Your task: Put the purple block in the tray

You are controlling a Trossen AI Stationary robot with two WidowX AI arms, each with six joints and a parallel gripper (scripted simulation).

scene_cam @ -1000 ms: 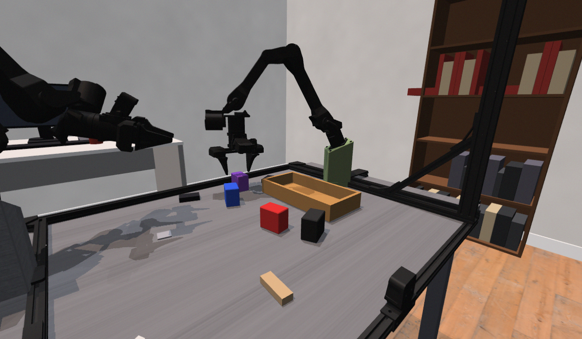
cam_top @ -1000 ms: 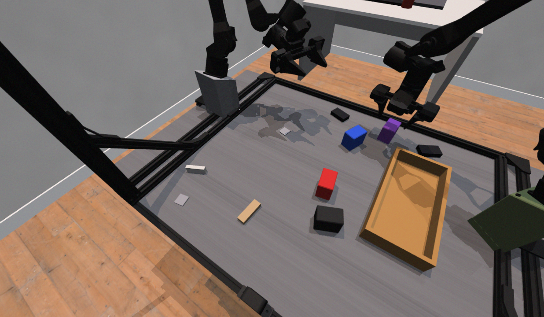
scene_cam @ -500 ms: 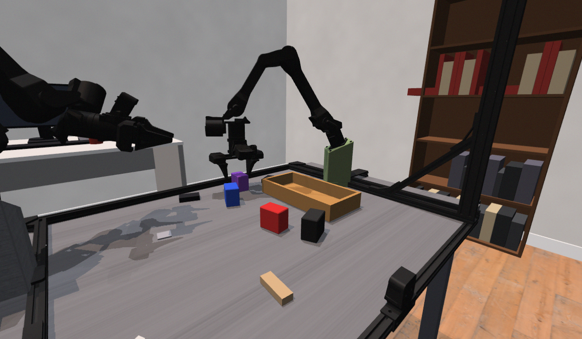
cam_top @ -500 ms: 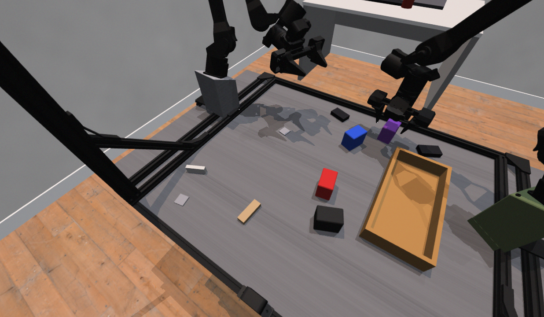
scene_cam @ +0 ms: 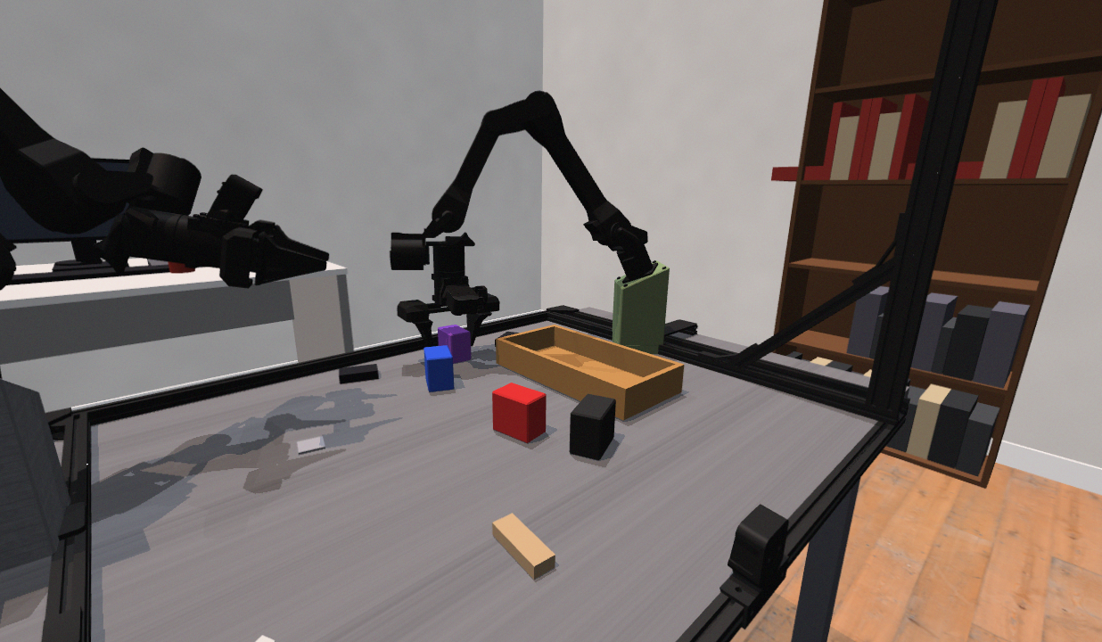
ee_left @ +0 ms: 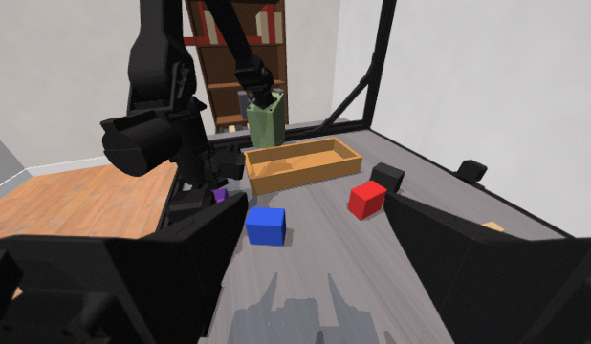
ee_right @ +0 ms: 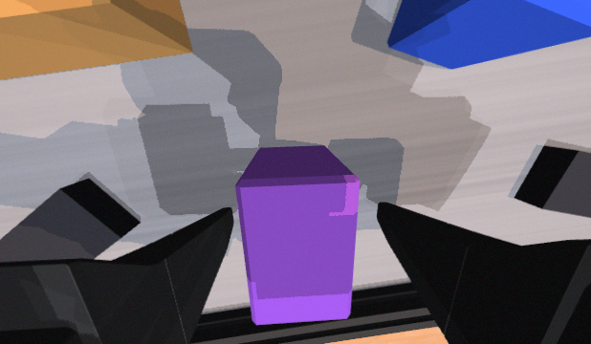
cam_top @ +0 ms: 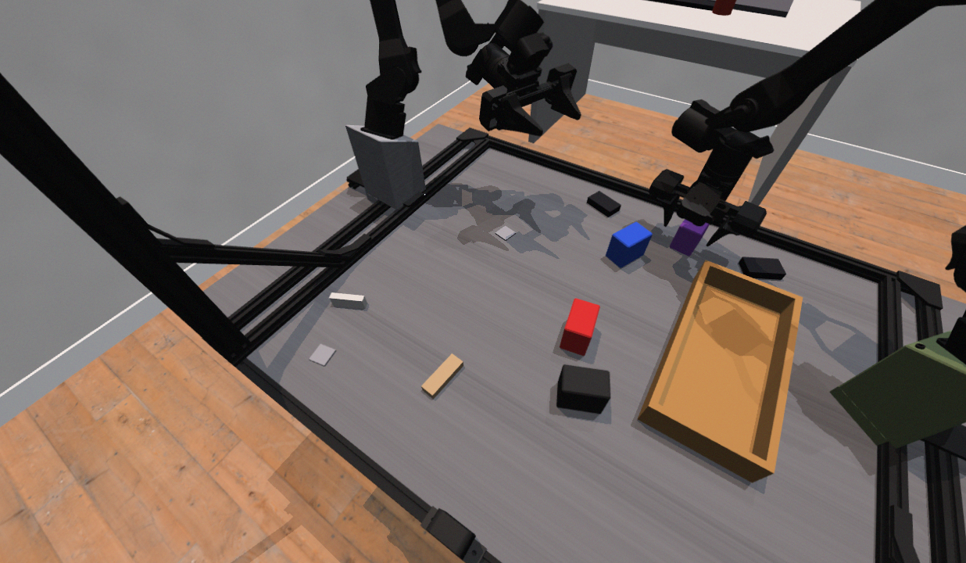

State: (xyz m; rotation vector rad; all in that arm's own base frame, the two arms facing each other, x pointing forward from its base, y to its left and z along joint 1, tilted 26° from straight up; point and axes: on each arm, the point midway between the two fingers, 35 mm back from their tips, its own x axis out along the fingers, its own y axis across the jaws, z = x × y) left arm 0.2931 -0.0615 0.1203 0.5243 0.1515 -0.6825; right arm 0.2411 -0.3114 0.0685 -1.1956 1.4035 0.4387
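My right hand is 2 cm above the purple block. From my right hand the other things lie so: blue block (10 cm behind, 9 cm to the left, 2 cm below); then red block (31 cm behind, 9 cm to the left, 2 cm below); then wooden tray (24 cm behind, 12 cm to the right, 4 cm below).
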